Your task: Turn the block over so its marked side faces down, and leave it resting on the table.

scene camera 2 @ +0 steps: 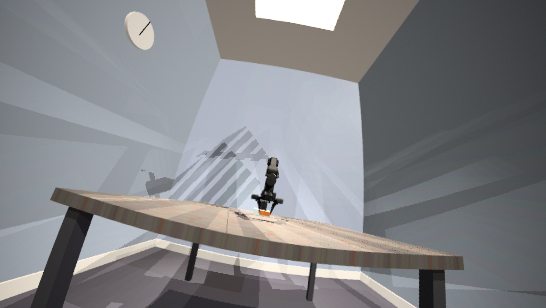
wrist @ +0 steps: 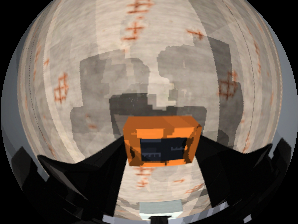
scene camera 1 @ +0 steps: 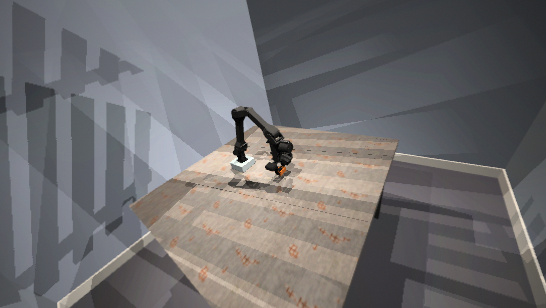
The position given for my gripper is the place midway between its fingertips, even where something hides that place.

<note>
My gripper (wrist: pixel 161 138) carries an orange block.
</note>
